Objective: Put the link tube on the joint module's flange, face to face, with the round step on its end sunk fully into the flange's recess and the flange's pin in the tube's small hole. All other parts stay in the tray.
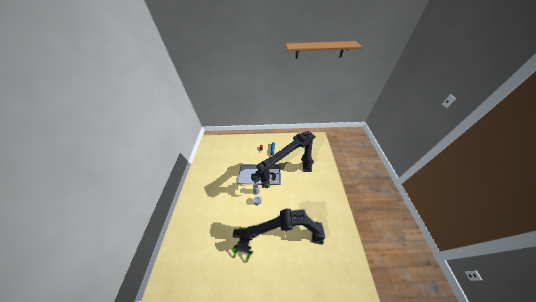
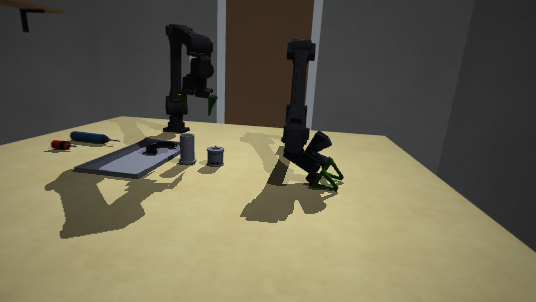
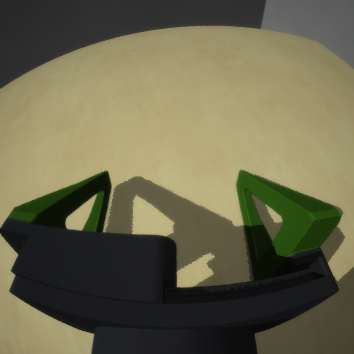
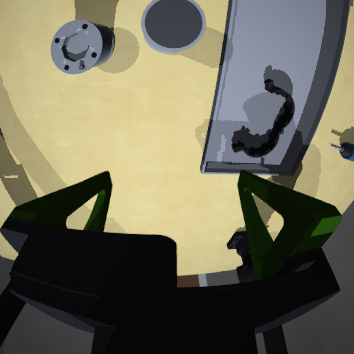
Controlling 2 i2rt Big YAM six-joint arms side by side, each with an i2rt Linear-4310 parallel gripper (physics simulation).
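Places are measured from the left arm's base along level axes (x ahead, y left, z up), in metres.
Pixels of known places: left gripper, fingertip midpoint: [image 1: 240,260] [image 2: 340,184] [image 3: 173,177]; right gripper, fingertip midpoint: [image 1: 267,182] [image 2: 196,114] [image 4: 174,177]; left arm's base, link origin: [image 1: 317,235]; right arm's base, link origin: [image 1: 307,166] [image 2: 176,130] [image 4: 246,237].
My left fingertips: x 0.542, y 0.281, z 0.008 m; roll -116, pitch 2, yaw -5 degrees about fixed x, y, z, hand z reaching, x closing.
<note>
Ahead of a thing's pixels: the offset from my left fingertips to its middle.
The grey link tube {0.020 m ahead, 0.549 m right, 0.045 m up} [image 1: 256,190] [image 2: 187,148] [image 4: 173,22] stands upright on its wider foot beside the tray, its round dark end up. The short joint module {0.014 m back, 0.453 m right, 0.024 m up} [image 1: 257,200] [image 2: 215,156] [image 4: 59,52] stands apart from it, with its recessed flange up; a small pin shows at the flange's rim. My right gripper [image 2: 197,113] [image 4: 174,177] is open and empty, above the table near the tray's end and away from the tube. My left gripper [image 1: 240,257] [image 2: 339,183] [image 3: 173,177] is open and empty, low over the table, far from the parts. The tube's underside is hidden.
The shallow tray {0.035 m ahead, 0.735 m right, 0.000 m up} [image 2: 107,172] [image 4: 335,45] holds a black curved part [image 2: 162,147] [image 4: 285,115]. A blue tool {0.036 m back, 1.052 m right, 0.012 m up} [image 1: 273,148] [image 2: 89,137] [image 4: 347,151] and a red tool {0.095 m ahead, 1.058 m right, 0.009 m up} [image 1: 261,148] [image 2: 61,145] lie beyond the tray.
</note>
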